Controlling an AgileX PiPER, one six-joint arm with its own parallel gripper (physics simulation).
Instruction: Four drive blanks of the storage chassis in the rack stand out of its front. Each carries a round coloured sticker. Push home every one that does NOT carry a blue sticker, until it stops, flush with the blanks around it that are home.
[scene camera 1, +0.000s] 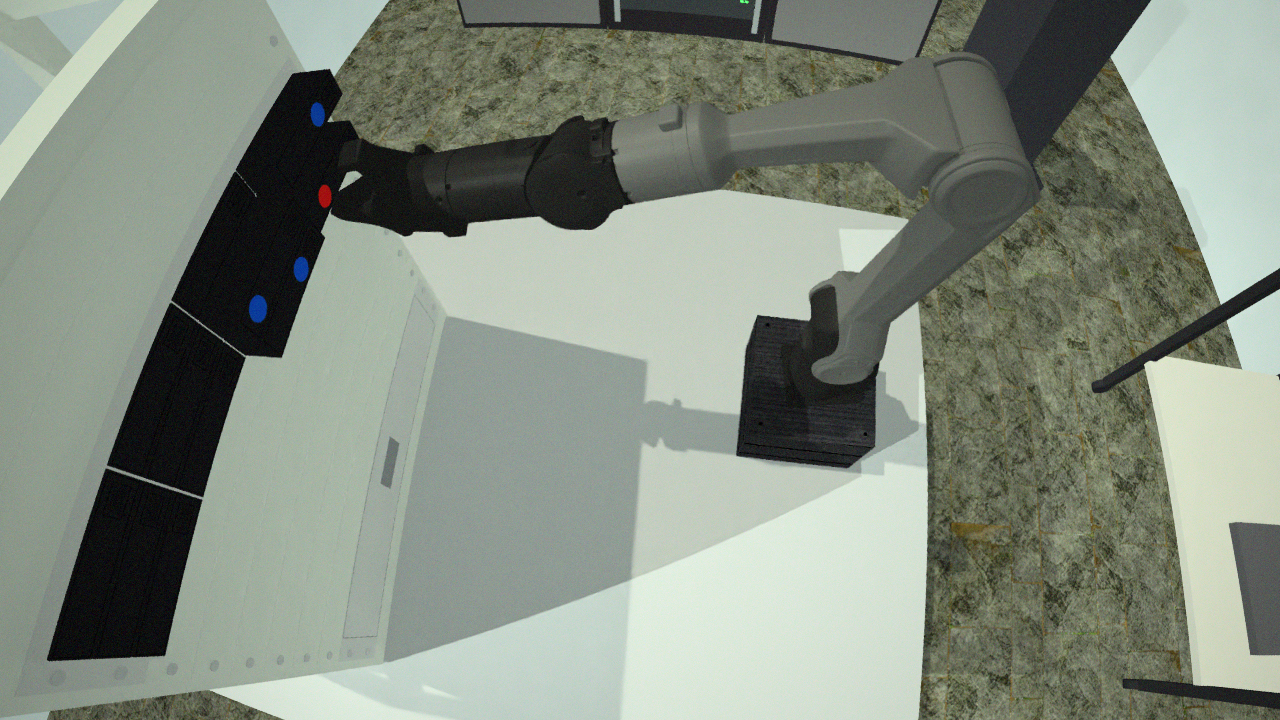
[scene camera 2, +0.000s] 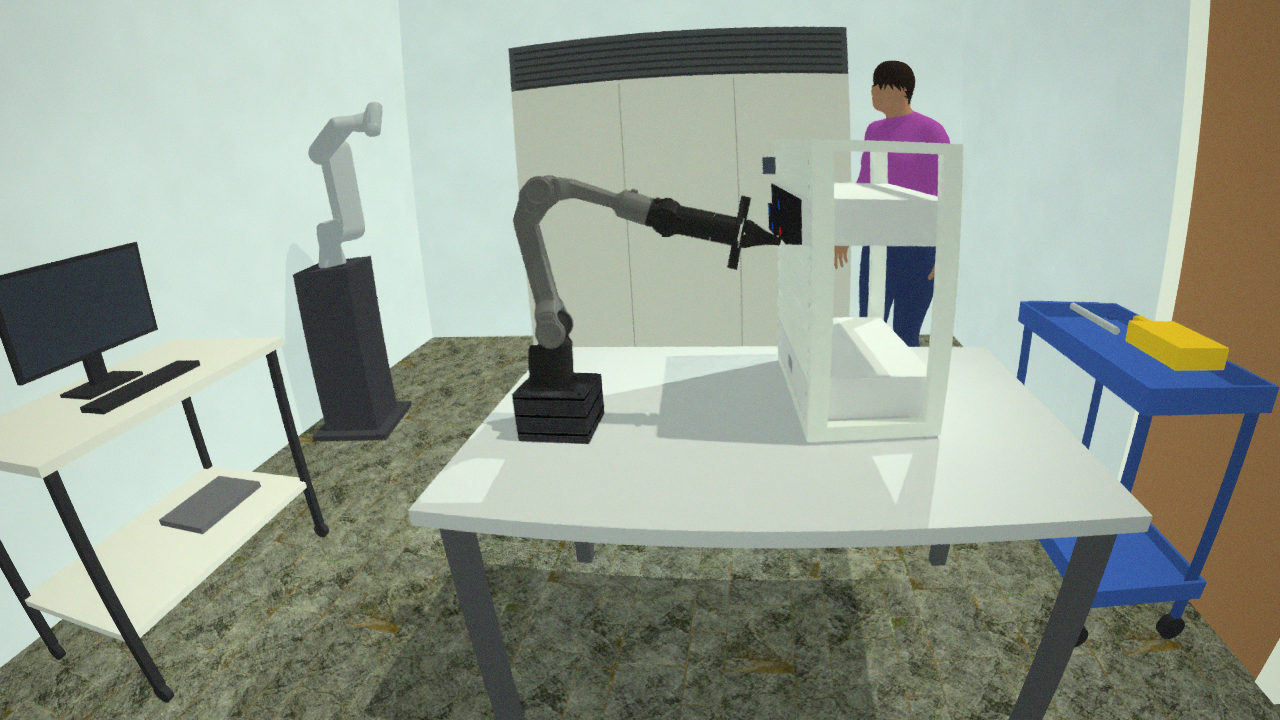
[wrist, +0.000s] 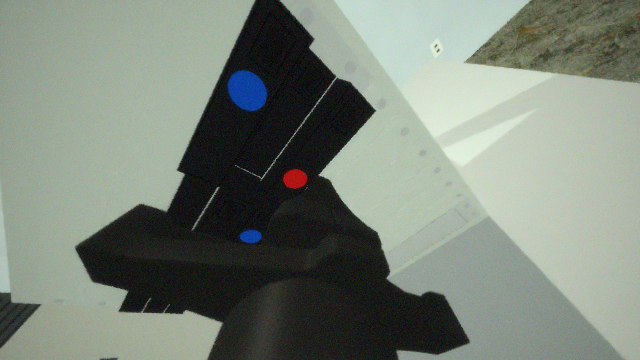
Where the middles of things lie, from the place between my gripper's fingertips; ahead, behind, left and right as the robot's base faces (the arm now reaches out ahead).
Now: hand 19 cm short of the white rack (scene camera 2: 836, 368), 13 cm to the right of it and 9 cm above it.
